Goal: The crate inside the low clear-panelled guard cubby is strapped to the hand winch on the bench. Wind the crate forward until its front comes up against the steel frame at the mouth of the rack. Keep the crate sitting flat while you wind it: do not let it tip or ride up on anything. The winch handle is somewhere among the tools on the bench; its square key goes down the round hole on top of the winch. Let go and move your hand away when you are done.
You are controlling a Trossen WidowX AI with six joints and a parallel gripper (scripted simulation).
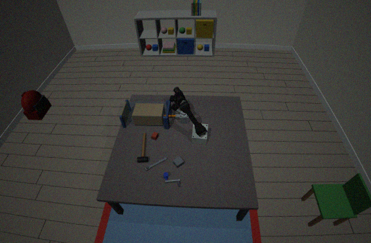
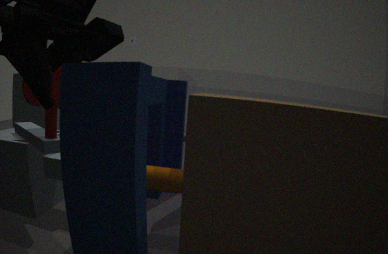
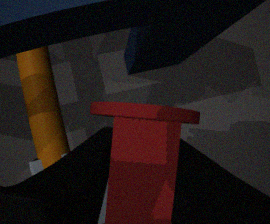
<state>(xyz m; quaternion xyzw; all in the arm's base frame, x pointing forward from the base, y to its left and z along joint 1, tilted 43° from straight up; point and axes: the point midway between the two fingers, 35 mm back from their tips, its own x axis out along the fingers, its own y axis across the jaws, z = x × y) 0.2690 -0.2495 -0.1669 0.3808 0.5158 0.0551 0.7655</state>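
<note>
Right now my gripper tip is 50 mm past the grey winch handle, 30 mm above it and 20 mm to the right of it. From my gripper tip the other things lie so: red knob: 10 mm behind; then grey winch: 120 mm behind, 100 mm below, 50 mm to the left; then blue steel frame: 60 mm to the left, 60 mm ahead, 20 mm below.
</note>
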